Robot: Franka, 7 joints.
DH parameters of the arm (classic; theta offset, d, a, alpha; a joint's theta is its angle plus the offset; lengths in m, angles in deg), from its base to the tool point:
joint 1: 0 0.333 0 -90
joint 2: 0 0 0 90
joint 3: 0 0.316 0.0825 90
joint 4: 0 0 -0.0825 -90
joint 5: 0 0.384 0 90
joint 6: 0 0 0.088 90
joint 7: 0 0.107 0 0
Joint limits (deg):
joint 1: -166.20..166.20
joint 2: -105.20..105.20
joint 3: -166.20..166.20
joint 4: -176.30..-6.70
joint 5: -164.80..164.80
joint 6: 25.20..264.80
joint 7: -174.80..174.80
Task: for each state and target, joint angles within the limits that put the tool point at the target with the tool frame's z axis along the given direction. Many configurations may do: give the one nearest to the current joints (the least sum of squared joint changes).
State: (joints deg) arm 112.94 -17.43 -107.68 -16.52 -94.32 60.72 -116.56
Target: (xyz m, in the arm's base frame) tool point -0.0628 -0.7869 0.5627 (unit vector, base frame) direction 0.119 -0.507 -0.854
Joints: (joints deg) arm 73.35 -66.70 -92.02 -16.93 -74.85 99.15 -116.56
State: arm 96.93 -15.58 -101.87 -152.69 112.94 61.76 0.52
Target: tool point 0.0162 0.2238 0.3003 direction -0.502 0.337 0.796
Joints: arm 120.71 3.00 -70.70 -176.17 87.62 34.19 0.52
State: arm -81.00 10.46 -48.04 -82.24 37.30 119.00 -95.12
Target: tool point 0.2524 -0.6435 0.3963 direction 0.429 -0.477 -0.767
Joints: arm -48.17 24.71 -20.75 -100.12 49.59 155.02 -95.12
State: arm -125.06 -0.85 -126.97 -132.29 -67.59 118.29 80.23
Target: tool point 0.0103 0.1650 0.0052 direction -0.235 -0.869 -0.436
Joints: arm -148.12 -50.25 -152.89 -156.19 -38.27 125.05 80.23
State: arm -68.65 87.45 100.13 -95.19 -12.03 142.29 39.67
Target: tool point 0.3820 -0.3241 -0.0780 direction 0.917 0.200 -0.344
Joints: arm -112.95 105.20 57.55 -114.61 31.75 178.78 39.67
